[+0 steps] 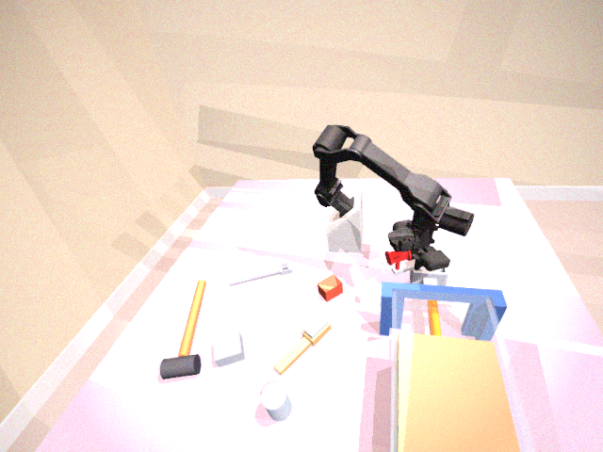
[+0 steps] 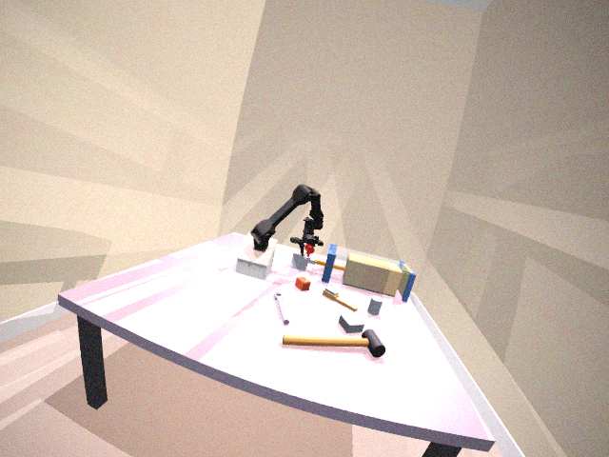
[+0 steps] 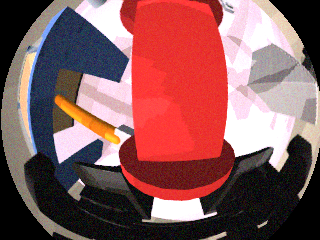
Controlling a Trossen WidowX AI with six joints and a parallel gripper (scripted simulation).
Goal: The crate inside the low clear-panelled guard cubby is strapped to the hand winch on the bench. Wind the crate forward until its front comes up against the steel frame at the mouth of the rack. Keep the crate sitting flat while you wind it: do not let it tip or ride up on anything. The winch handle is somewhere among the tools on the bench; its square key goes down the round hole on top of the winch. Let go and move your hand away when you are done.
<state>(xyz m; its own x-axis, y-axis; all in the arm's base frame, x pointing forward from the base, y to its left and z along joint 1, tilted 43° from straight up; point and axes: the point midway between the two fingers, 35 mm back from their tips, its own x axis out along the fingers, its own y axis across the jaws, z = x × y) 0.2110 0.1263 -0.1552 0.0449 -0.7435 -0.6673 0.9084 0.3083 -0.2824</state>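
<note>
Right now my gripper tip is 20 mm short of the red knob, 50 mm to the left of it and 50 mm below it. Round my gripper tip: grey winch 40 mm behind, 40 mm to the left, 60 mm below; frame 140 mm ahead, 40 mm to the left, 20 mm above; crank handle 10 mm ahead, 10 mm to the right, 20 mm above.
</note>
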